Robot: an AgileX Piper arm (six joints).
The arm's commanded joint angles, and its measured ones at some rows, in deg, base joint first. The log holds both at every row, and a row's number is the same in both.
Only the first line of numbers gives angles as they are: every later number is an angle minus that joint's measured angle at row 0.
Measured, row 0:
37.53, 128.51, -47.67, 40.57, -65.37, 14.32
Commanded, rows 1 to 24:
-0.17, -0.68, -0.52, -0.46, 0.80, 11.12
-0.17, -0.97, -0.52, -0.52, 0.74, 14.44
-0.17, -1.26, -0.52, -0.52, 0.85, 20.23
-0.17, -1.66, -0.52, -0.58, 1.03, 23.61
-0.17, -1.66, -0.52, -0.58, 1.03, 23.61
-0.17, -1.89, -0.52, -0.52, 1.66, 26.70
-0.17, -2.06, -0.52, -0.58, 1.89, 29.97
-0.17, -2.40, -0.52, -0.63, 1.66, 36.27
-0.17, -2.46, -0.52, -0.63, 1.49, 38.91
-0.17, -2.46, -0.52, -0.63, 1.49, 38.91
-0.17, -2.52, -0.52, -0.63, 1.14, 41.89
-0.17, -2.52, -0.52, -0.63, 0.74, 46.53
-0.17, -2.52, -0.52, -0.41, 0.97, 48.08
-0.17, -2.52, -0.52, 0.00, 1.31, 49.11
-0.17, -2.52, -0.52, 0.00, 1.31, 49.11
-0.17, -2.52, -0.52, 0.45, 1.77, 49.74
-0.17, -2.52, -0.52, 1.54, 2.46, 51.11
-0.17, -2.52, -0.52, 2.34, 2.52, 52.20
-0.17, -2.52, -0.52, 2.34, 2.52, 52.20
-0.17, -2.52, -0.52, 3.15, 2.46, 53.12
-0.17, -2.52, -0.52, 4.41, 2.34, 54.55
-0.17, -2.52, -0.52, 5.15, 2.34, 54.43
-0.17, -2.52, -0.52, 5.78, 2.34, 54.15
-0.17, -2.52, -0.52, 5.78, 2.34, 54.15
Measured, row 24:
0.00, -1.94, -0.23, 4.01, 1.54, 53.35
